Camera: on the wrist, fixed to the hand. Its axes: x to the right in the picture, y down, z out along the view.
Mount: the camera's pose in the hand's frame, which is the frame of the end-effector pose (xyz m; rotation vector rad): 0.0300 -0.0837 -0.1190 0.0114 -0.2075 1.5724
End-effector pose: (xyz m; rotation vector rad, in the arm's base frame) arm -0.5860 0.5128 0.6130 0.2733 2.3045 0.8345
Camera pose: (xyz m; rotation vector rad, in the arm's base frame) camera -0.6840 0.4011 0.6132 2.1652 1.5342 1.3207
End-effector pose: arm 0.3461 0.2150 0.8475 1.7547 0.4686 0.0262
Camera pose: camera 0.3170 0.3491 0.7906 1.6957 -1.1246 0.9207
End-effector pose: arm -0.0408 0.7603 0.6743 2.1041 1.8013 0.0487
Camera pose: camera -0.1458 0.8289 0.7539 2.7734 -0.2722 0.1976
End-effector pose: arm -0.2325 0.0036 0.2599 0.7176 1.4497 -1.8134
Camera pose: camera -0.3176 0.1254 0.2596 1.1324 0.3463 -0.5889
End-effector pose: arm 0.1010 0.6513 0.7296 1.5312 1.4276 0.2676
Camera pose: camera -0.0292 0.7205 0.7117 2.2908 -0.2058 0.9563
